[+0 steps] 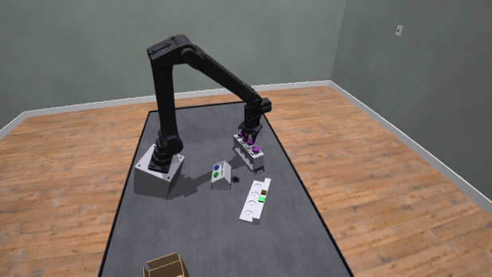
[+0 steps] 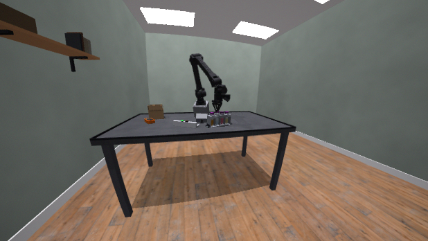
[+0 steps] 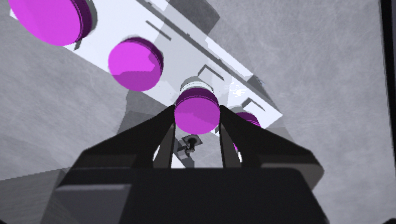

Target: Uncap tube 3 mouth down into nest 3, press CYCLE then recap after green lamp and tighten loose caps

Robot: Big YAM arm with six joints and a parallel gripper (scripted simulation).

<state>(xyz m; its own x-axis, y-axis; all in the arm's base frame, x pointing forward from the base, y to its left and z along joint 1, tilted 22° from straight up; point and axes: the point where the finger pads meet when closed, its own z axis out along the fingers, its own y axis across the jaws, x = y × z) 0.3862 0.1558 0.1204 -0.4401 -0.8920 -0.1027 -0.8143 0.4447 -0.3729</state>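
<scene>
Now: the cap 1 cm below my hand. The rest, counted from my hand: blue key: 17 cm behind, 11 cm to the right, 7 cm below; key housing: 16 cm behind, 13 cm to the right, 8 cm below; green key: 17 cm behind, 15 cm to the right, 7 cm below.
</scene>
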